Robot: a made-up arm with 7 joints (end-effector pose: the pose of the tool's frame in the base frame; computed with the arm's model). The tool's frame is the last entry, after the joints.
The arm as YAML. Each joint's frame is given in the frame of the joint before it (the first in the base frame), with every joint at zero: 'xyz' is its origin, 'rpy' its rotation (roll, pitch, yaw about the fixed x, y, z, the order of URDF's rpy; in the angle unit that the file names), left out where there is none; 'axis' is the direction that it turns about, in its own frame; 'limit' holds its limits. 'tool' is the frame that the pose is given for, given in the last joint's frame.
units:
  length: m
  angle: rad
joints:
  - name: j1
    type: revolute
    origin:
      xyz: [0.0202, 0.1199, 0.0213]
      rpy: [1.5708, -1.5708, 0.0]
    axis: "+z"
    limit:
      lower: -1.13
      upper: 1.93
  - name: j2
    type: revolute
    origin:
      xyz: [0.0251, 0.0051, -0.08]
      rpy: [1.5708, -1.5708, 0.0]
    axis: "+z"
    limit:
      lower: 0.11
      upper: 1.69
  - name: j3
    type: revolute
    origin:
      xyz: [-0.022, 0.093, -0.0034]
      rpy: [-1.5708, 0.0, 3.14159]
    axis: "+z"
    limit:
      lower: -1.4
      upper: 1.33
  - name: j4
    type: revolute
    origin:
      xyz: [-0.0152, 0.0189, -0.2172]
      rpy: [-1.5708, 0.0, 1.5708]
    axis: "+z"
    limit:
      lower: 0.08
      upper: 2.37
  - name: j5
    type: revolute
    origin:
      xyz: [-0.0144, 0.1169, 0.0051]
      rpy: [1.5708, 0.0, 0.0]
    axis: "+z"
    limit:
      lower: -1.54
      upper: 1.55
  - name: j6
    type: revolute
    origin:
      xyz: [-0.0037, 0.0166, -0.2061]
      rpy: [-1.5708, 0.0, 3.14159]
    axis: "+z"
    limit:
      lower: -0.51
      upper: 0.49
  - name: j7
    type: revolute
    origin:
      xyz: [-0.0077, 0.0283, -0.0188]
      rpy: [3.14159, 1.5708, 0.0]
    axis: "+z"
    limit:
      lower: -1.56
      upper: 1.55
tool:
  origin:
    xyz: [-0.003, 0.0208, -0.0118]
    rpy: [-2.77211, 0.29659, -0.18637]
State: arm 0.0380 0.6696 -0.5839 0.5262 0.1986 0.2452 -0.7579
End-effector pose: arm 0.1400 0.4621 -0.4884 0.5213 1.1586 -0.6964
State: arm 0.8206 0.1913 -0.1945 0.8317 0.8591 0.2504 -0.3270
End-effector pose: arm 0.5306 0.2272 -0.1306 -0.4612 -0.5627 -0.9197
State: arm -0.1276 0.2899 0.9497 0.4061 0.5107 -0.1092 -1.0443
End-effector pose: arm 0.0865 0.4825 -0.5097 -0.1854 0.4757 0.9611
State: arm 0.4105 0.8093 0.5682 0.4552 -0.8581 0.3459 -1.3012
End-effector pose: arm 0.2781 0.6783 -0.2875 1.2314 1.0159 0.5195
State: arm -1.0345 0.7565 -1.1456 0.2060 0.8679 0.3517 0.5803
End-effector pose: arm -0.3943 0.5862 -0.2210 -1.5509 2.0641 -0.3555
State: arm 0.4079 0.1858 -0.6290 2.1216 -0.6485 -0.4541 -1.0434
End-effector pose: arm 0.2332 0.0358 -0.0478 1.0632 -1.8395 -0.6660
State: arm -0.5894 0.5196 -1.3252 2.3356 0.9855 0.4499 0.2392
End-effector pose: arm -0.0328 0.0744 -0.0707 -2.3011 -0.2804 -1.9719
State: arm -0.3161 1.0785 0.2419 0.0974 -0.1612 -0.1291 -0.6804
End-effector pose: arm -0.0416 0.7465 -0.2839 0.7528 1.3791 -0.1773
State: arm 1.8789 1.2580 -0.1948 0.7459 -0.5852 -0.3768 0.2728
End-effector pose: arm 0.1596 0.6995 0.2644 1.5388 0.0698 -0.3485
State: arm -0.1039 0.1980 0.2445 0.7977 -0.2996 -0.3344 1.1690
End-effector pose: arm 0.2058 0.3468 -0.4892 -0.6563 0.1486 -2.1881
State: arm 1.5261 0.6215 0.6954 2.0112 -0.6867 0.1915 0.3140
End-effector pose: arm 0.0426 0.4334 0.2564 1.5369 -0.8376 0.3032
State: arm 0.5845 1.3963 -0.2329 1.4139 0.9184 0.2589 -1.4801
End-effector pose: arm 0.3462 0.4821 0.0780 0.8378 -0.2997 0.3422
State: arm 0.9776 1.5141 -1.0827 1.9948 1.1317 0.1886 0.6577
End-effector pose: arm 0.2526 0.3262 -0.0165 -0.0973 0.0071 -2.4232
